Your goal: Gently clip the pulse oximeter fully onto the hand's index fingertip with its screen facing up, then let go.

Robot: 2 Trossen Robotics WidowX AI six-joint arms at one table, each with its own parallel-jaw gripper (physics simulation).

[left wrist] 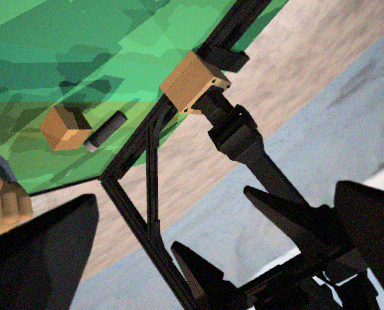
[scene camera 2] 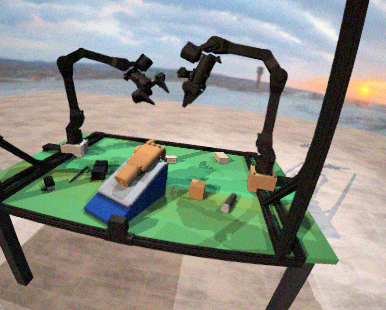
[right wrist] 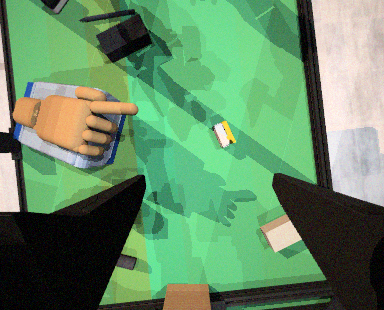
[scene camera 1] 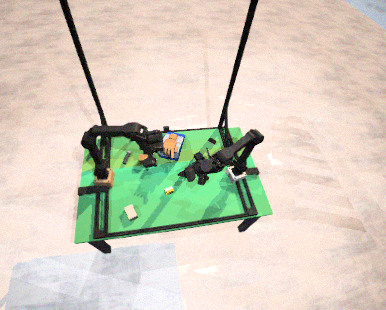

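Pixels of known places: left gripper, fingertip midpoint: (left wrist: pixel 216 198) (scene camera 2: pixel 162 98) (scene camera 1: pixel 181 171); right gripper, fingertip midpoint: (left wrist: pixel 206 218) (scene camera 2: pixel 186 105) (right wrist: pixel 208 180) (scene camera 1: pixel 156 159); left arm's base at its link origin: (scene camera 2: pixel 74 142) (scene camera 1: pixel 237 171); right arm's base at its link origin: (left wrist: pixel 207 97) (scene camera 2: pixel 263 171) (scene camera 1: pixel 103 175).
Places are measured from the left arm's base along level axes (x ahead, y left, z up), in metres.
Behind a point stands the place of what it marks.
The small white-and-yellow pulse oximeter (scene camera 1: pixel 169 190) {x 0.472, y -0.035, z -0.027 m} (scene camera 2: pixel 171 159) {x 0.476, y -0.058, z -0.038 m} (right wrist: pixel 224 134) {x 0.473, y -0.044, z -0.027 m} lies on the table, apart from the hand; its screen cannot be made out. The tan hand (scene camera 1: pixel 170 146) {x 0.384, y -0.271, z 0.105 m} (scene camera 2: pixel 142 162) {x 0.373, y -0.353, z 0.074 m} (right wrist: pixel 67 120) {x 0.386, y -0.290, z 0.100 m} rests palm down on a blue wedge with a pale top (scene camera 2: pixel 156 192) (right wrist: pixel 65 154). Its index finger (right wrist: pixel 117 108) is extended and bare. My left gripper (scene camera 1: pixel 191 176) (scene camera 2: pixel 161 98) {x 0.415, y -0.002, z 0.233 m} (left wrist: pixel 216 198) {x 0.415, y -0.002, z 0.233 m} is open and empty, high above the table. My right gripper (scene camera 2: pixel 186 104) {x 0.515, y -0.124, z 0.228 m} (right wrist: pixel 208 180) {x 0.515, y -0.124, z 0.228 m} is open and empty, also high up, facing the left one; it also shows in the left wrist view (left wrist: pixel 211 217).
A black box (scene camera 2: pixel 99 170) {x 0.193, y -0.233, z -0.025 m} (right wrist: pixel 124 37) {x 0.191, y -0.190, z -0.025 m}, a pen (scene camera 2: pixel 79 174) {x 0.106, y -0.223, z -0.053 m} (right wrist: pixel 107 16) {x 0.107, y -0.217, z -0.052 m} and a small dark block (scene camera 2: pixel 48 183) {x 0.044, y -0.345, z -0.030 m} lie beside the wedge. A wooden cube (scene camera 2: pixel 197 189) {x 0.560, y -0.349, z -0.019 m} (left wrist: pixel 65 128) {x 0.547, y -0.296, z -0.015 m}, a grey cylinder (scene camera 2: pixel 229 202) {x 0.663, y -0.402, z -0.034 m} (left wrist: pixel 106 131) {x 0.665, y -0.374, z -0.039 m} and a pale block (scene camera 1: pixel 131 212) {x 0.732, y 0.024, z -0.028 m} (right wrist: pixel 281 234) {x 0.732, y 0.007, z -0.029 m} lie towards the right arm's side.
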